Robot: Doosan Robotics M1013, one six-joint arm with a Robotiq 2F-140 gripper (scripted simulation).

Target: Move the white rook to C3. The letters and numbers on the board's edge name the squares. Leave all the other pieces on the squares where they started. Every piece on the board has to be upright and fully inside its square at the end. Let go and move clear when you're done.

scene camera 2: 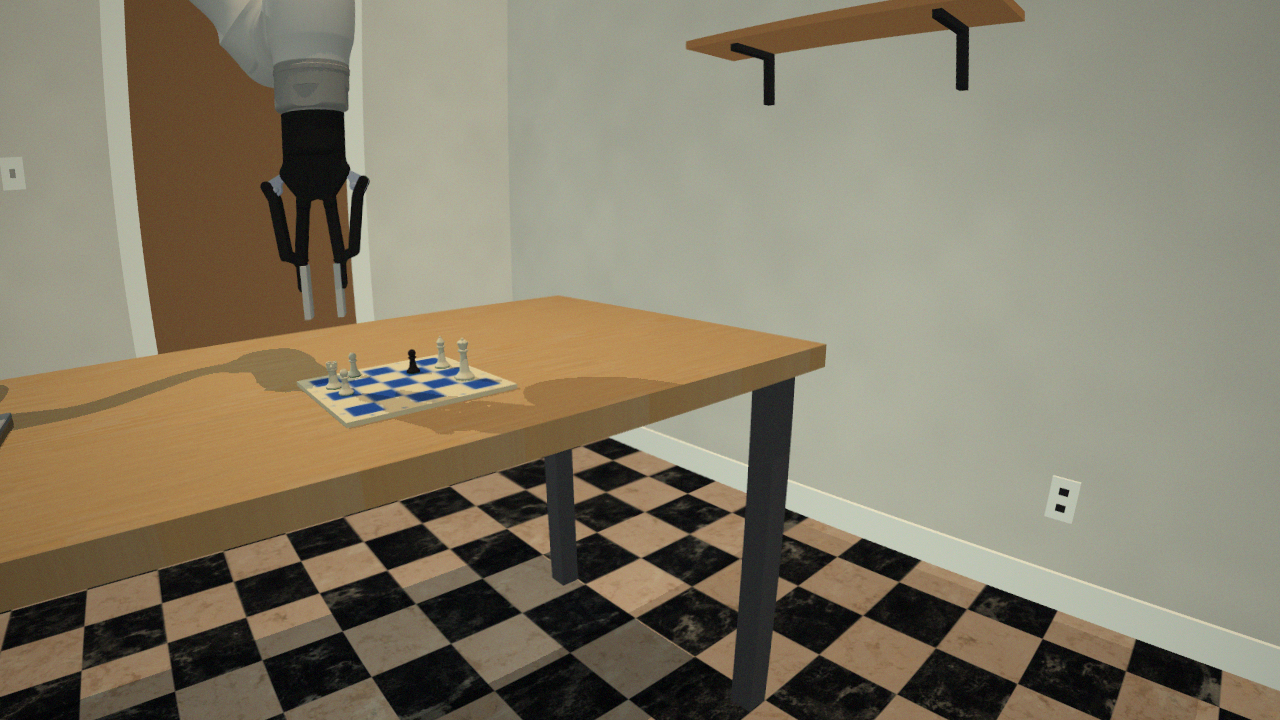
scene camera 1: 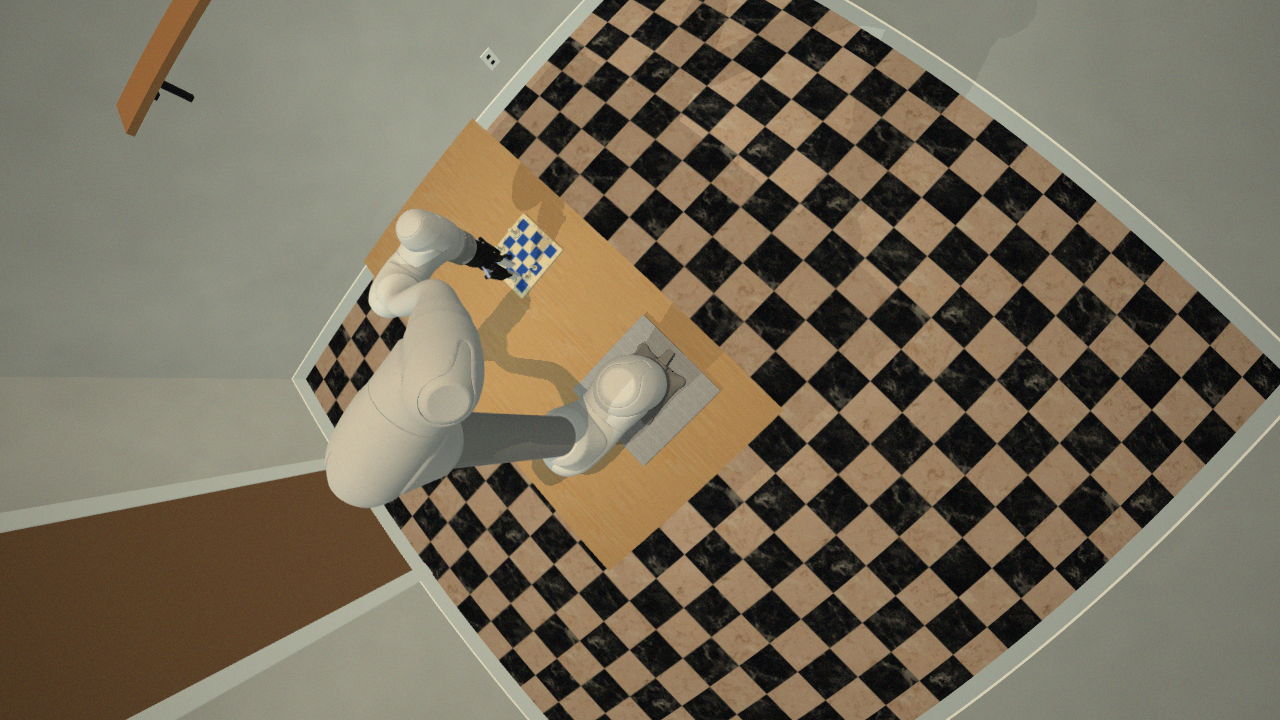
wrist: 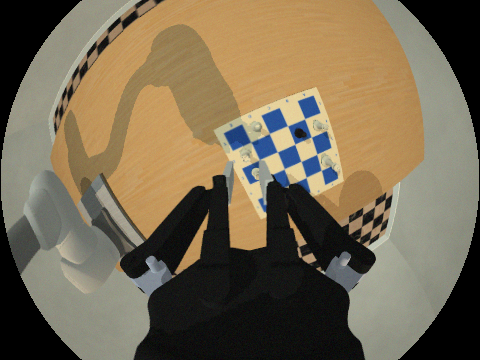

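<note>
I can see my gripper (scene camera 2: 326,316) here. The same gripper is visible to me in scene camera 1 (scene camera 1: 514,271), and the wrist view (wrist: 246,170) has it as well.
</note>
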